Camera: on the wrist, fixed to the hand. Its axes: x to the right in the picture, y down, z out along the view.
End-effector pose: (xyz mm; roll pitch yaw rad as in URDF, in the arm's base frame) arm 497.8 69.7 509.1 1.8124 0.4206 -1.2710
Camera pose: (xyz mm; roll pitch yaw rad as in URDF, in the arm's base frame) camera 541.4 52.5 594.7 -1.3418 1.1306 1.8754
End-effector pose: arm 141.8 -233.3 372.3 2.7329 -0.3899 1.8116
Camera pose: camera 199.3 -259.7 446.6 2.9009 0.6051 3.1210
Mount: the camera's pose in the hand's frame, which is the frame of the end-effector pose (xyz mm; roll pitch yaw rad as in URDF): -8.2 78.7 -57.1 0.2295 -0.2436 -1.5910
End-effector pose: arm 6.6 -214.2 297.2 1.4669 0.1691 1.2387
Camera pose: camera -53.5 -189.2 369.9 -0.2823 1.1766 -0.8127
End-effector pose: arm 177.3 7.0 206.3 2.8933 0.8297 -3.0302
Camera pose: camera 121.1 63.4 262.8 -2.0209 0.3093 -1.0700
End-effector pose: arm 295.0 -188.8 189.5 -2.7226 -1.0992 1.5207
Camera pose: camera 388.9 -215.2 191.3 2.2602 -0.0618 -3.0263
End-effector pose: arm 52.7 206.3 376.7 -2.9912 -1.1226 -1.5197
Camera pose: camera -35.8 245.6 388.7 2.2423 0.0580 -0.0245
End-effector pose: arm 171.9 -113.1 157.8 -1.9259 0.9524 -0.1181
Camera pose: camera 114.0 -187.7 133.2 -1.7316 -0.5176 0.5874
